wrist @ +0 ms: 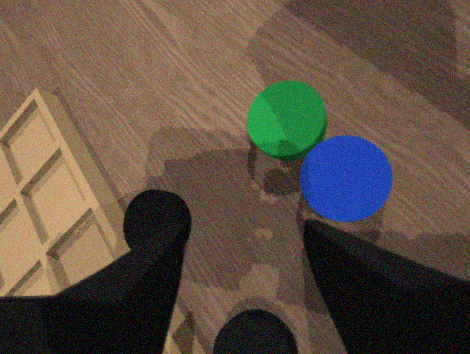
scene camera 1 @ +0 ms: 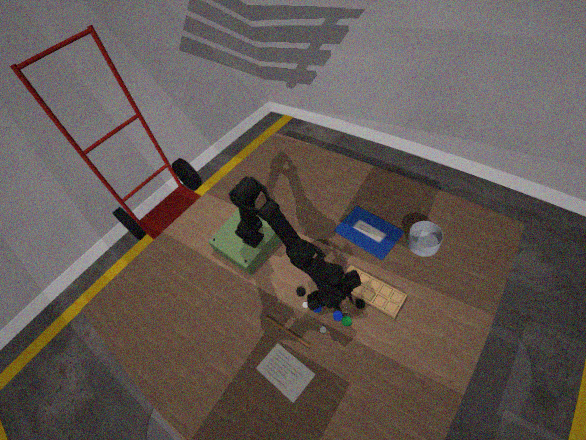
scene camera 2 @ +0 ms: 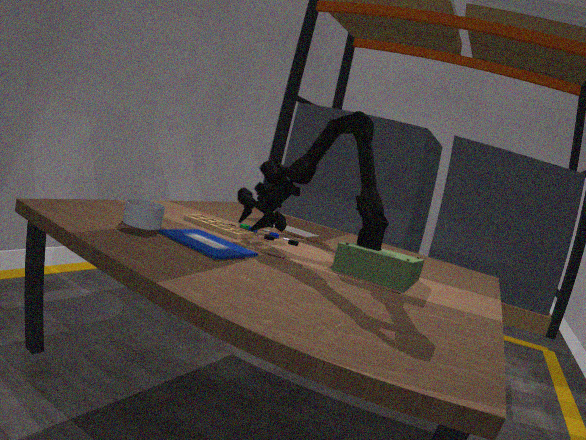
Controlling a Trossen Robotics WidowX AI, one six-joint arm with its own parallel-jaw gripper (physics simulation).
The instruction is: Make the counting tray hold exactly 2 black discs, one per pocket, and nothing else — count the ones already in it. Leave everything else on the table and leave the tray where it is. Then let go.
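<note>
My gripper (scene camera 1: 345,303) (scene camera 2: 247,225) (wrist: 244,232) is open, low over the table beside the tray. The wooden counting tray (scene camera 1: 388,311) (wrist: 77,172) has square pockets; those showing look empty, and the arm hides part of it. A black disc (scene camera 1: 360,303) (wrist: 157,215) lies beside the tray's long side, partly covered by the left finger in the wrist view. Another black disc (wrist: 255,332) shows at the bottom of the wrist view, between the fingers but not gripped. A further black disc (scene camera 1: 301,291) (scene camera 2: 293,242) lies toward the arm's base.
A green disc (scene camera 1: 347,321) (wrist: 287,120) and a blue disc (scene camera 1: 338,316) (wrist: 346,178) lie close together by the right finger. Another blue disc (scene camera 1: 318,310), white discs (scene camera 1: 305,305) (scene camera 1: 323,330), a pencil-like stick (scene camera 1: 295,335), paper (scene camera 1: 286,372), blue folder (scene camera 1: 347,227) and round container (scene camera 1: 425,239) are around.
</note>
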